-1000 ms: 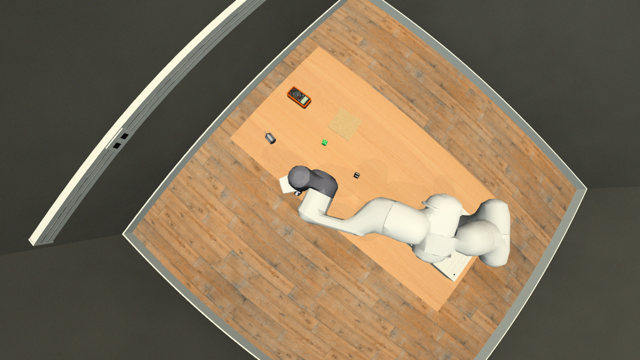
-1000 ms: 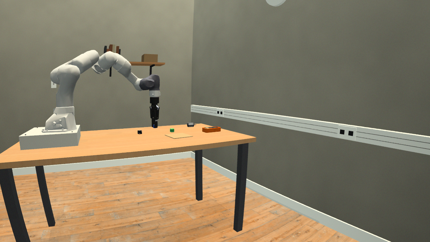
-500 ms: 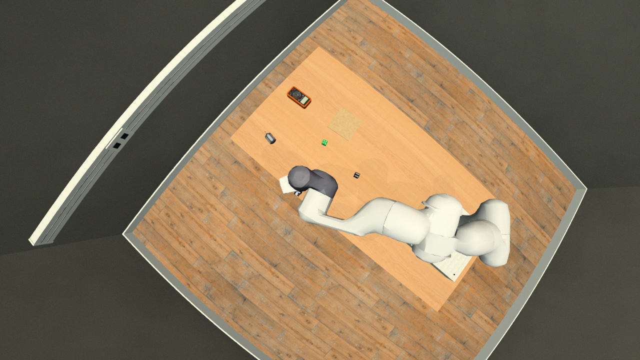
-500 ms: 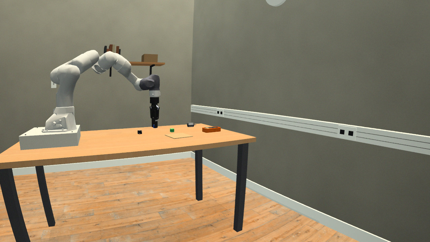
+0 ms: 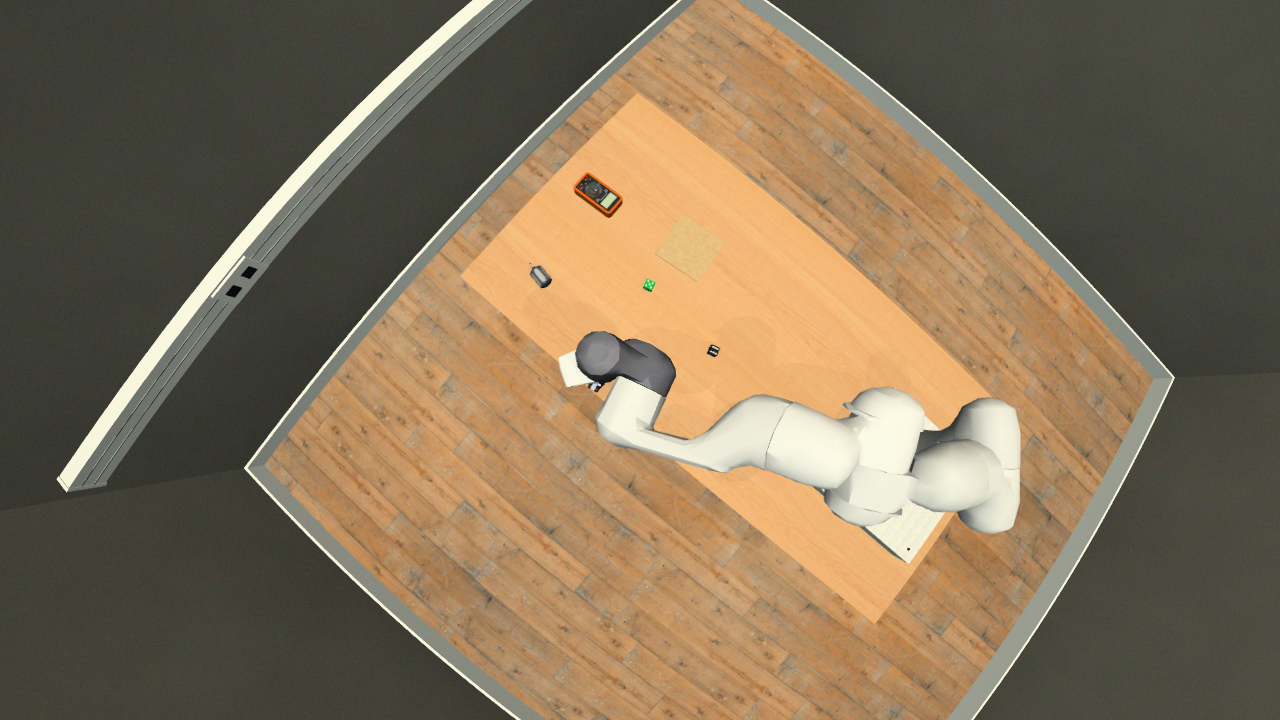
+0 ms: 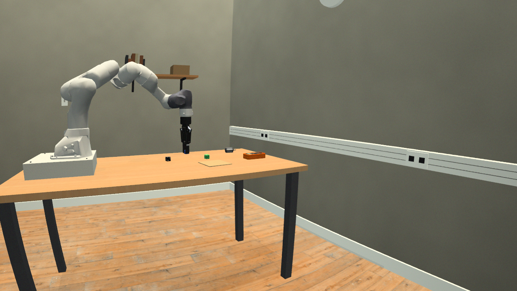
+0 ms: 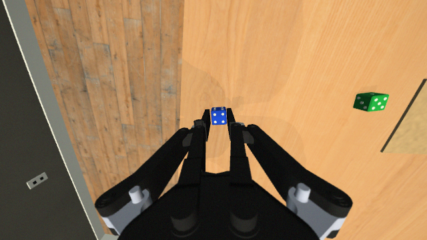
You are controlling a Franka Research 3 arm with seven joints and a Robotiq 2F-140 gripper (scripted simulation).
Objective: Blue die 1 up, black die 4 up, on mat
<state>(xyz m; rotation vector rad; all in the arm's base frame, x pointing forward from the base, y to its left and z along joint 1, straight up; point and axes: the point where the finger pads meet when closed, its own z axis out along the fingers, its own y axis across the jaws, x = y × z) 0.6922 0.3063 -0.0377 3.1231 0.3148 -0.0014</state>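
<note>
The blue die lies 2 cm below my hand. The rest, counted from my hand: green die 24 cm to the right, 6 cm ahead, 2 cm below; then grey gadget 31 cm ahead, 7 cm to the right, 2 cm below; then black die 21 cm to the right, 18 cm behind, 2 cm below.
</note>
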